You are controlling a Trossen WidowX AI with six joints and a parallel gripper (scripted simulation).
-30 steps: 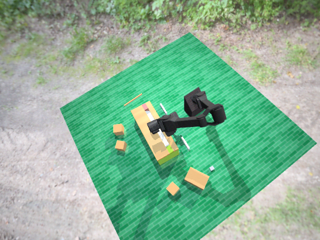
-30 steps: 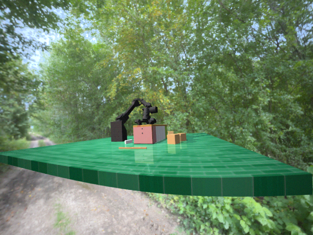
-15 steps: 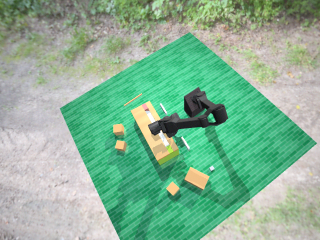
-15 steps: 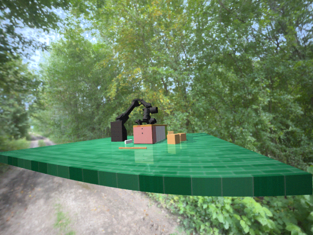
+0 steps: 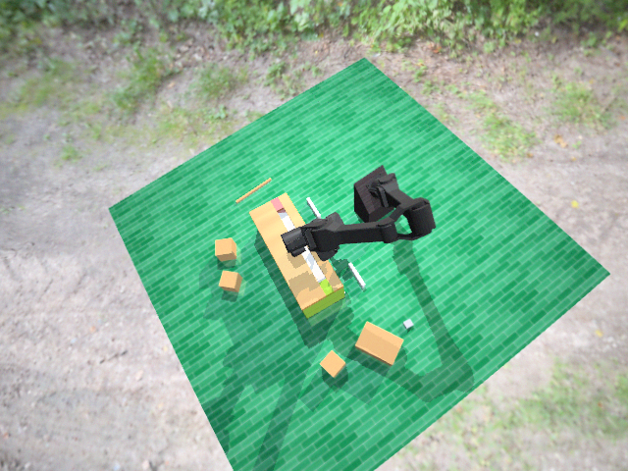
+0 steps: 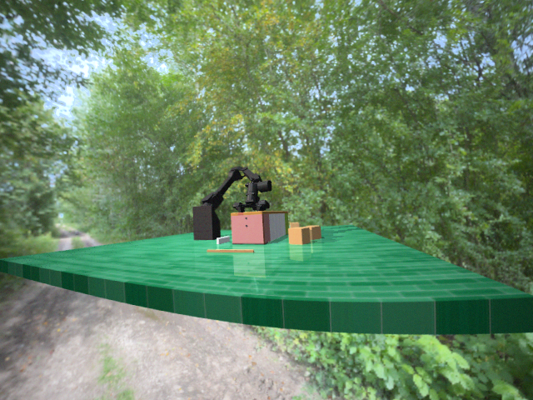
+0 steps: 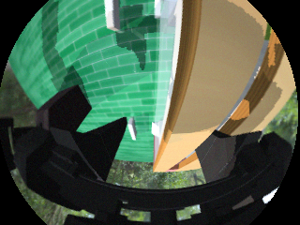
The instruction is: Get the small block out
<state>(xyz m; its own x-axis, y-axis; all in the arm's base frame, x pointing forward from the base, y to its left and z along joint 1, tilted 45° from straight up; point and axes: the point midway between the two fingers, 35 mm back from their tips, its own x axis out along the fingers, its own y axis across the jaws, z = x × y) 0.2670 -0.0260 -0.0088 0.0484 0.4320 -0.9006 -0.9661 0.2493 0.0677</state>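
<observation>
Now: gripper tip 50 mm short of the red block and 30 mm to the left of it. From my gripper tip the other things lie so: flat tan block (380 mm to the left, 80 mm ahead, 60 mm below); thin wooden stick (350 mm to the right, 80 mm below, 10 mm ahead); tiny grey piece (400 mm to the left, 80 mm below, 30 mm behind).
</observation>
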